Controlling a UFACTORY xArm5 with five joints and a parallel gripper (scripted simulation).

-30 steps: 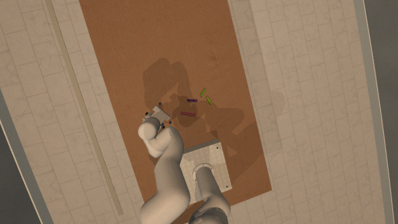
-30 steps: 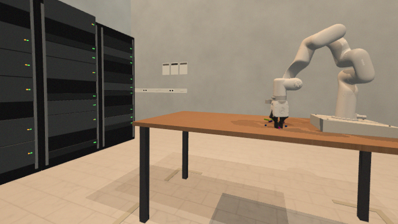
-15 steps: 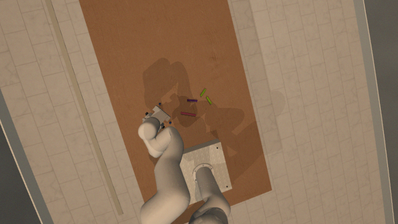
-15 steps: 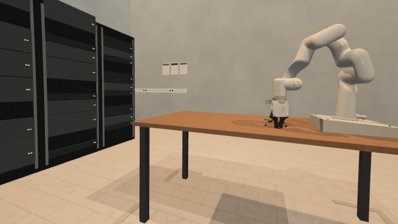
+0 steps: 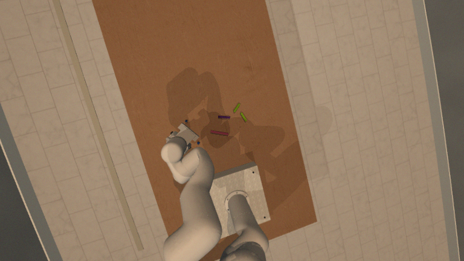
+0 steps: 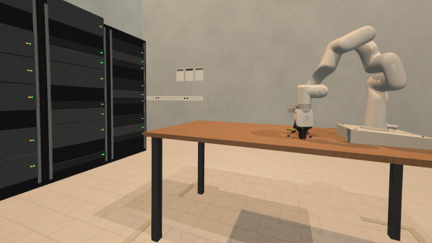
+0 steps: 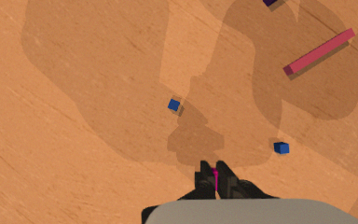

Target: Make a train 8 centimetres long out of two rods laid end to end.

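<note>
My hand is 20 mm above the magenta rod. From my hand the other things lie so: blue rod (80 mm ahead, 20 mm to the right, 20 mm below); purple rod (210 mm to the right, 90 mm ahead, 20 mm below); pink rod (180 mm to the right, 20 mm below, 10 mm ahead).
</note>
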